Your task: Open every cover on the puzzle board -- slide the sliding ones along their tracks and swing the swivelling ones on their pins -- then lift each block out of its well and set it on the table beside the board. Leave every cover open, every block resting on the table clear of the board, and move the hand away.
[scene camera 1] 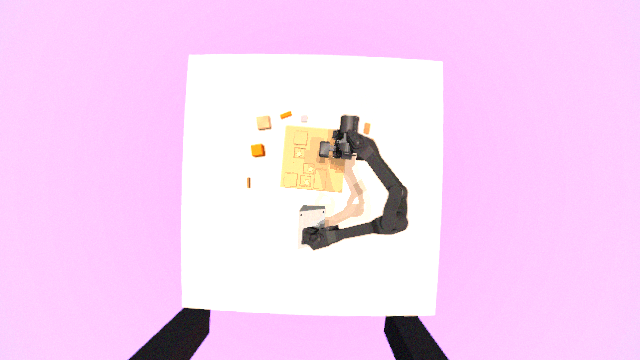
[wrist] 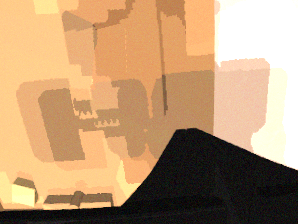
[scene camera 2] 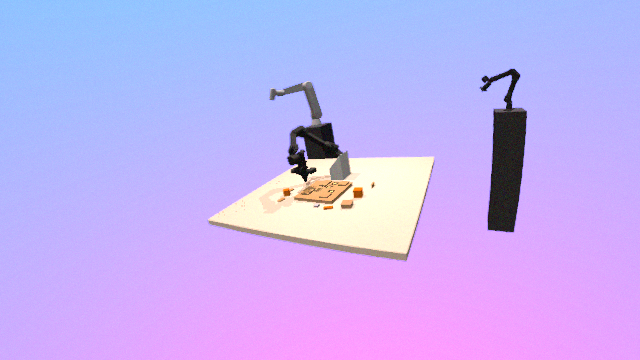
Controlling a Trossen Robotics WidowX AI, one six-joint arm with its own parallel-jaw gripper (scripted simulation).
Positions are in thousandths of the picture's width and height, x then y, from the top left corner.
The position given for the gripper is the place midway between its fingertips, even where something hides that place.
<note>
The gripper (wrist: 622,623) is shut and holds nothing. Further things: a tan puzzle board (scene camera 1: 455,454).
The tan puzzle board also shows in the wrist view (wrist: 173,672) and in scene camera 2 (scene camera 2: 529,532).
</note>
